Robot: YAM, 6 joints.
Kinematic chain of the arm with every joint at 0, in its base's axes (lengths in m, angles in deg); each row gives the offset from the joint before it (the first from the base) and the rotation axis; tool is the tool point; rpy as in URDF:
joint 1: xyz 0 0 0.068 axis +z
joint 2: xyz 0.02 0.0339 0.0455 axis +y
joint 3: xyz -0.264 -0.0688 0 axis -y
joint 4: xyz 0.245 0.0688 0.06 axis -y
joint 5: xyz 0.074 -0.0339 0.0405 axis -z
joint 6: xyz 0.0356 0 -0.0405 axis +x
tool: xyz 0 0 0 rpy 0 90 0
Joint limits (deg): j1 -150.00..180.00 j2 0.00..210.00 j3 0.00..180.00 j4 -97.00..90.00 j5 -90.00..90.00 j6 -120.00..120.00
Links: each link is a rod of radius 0.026 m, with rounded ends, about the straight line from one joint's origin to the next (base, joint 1, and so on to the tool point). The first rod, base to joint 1, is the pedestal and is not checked.
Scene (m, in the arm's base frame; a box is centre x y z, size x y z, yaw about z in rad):
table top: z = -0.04
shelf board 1: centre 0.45 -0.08 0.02 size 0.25 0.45 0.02 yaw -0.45
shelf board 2: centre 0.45 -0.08 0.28 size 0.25 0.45 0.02 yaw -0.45
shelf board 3: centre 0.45 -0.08 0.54 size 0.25 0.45 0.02 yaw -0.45
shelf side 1: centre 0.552 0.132 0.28 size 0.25 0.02 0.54 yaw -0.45
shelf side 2: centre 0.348 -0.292 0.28 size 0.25 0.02 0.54 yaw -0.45
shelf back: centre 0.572 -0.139 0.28 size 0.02 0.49 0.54 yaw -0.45
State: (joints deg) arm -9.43 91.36 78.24 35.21 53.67 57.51
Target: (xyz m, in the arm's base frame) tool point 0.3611 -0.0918 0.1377
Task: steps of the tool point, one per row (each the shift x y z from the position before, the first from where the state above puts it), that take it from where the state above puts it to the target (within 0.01 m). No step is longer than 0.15 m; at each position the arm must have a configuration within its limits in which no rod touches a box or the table.
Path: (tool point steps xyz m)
1: -0.0497 0.0325 0.0106
2: -0.0511 0.0240 -0.0002
3: -0.0493 0.0160 -0.0104
4: 0.0411 -0.0013 -0.0952
5: 0.0053 -0.0039 -0.0969
6: -0.0282 -0.0050 -0.0862
7: 0.0475 -0.0158 0.0075
8: 0.0459 -0.0221 -0.0001
9: 0.0427 -0.0278 -0.0074

